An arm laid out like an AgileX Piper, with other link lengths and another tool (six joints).
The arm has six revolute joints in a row. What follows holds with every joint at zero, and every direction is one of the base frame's. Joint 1 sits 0.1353 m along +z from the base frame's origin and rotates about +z. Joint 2 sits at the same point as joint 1 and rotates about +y. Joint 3 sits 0.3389 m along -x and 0.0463 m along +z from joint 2 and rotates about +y. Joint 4 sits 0.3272 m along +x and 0.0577 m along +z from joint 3 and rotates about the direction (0.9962, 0, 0.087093). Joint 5 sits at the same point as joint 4 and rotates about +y. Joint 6 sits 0.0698 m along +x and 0.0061 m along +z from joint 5 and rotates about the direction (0.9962, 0, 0.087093). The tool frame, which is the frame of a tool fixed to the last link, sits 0.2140 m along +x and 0.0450 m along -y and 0.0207 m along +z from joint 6; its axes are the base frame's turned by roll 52.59, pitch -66.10 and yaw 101.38 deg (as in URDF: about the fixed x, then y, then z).
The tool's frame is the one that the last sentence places.
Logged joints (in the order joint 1, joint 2, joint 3, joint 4, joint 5, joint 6), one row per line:
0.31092, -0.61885, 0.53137, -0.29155, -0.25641, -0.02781
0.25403, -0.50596, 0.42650, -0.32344, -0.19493, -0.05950
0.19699, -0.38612, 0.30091, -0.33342, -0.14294, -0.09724
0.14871, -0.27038, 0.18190, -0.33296, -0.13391, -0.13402
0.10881, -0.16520, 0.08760, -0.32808, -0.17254, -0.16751
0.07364, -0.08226, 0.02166, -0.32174, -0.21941, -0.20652
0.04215, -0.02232, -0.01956, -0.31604, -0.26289, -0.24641
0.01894, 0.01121, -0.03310, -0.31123, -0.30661, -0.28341
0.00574, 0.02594, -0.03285, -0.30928, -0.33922, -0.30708
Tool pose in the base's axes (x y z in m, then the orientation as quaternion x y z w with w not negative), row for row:
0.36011, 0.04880, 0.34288, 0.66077, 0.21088, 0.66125, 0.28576
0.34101, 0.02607, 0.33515, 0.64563, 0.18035, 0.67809, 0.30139
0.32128, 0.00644, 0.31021, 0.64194, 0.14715, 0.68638, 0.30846
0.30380, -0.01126, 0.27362, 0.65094, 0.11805, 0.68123, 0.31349
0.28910, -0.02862, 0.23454, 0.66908, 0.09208, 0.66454, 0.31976
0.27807, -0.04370, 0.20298, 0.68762, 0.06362, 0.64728, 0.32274
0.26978, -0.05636, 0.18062, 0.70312, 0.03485, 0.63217, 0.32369
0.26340, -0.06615, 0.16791, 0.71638, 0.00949, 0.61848, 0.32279
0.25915, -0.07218, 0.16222, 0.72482, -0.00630, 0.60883, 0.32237
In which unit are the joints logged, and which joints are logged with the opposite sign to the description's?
The joints are logged in radians. Opposite sign: joint 2, joint 3, joint 5, joint 6.
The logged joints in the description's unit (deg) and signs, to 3 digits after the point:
17.814, 35.457, -30.445, -16.705, 14.691, 1.593
14.555, 28.989, -24.437, -18.532, 11.169, 3.409
11.287, 22.123, -17.241, -19.104, 8.190, 5.571
8.520, 15.492, -10.422, -19.077, 7.672, 7.679
6.234, 9.465, -5.019, -18.798, 9.886, 9.598
4.219, 4.713, -1.241, -18.434, 12.571, 11.833
2.415, 1.279, 1.121, -18.108, 15.062, 14.118
1.085, -0.642, 1.896, -17.832, 17.567, 16.238
0.329, -1.486, 1.882, -17.720, 19.436, 17.594

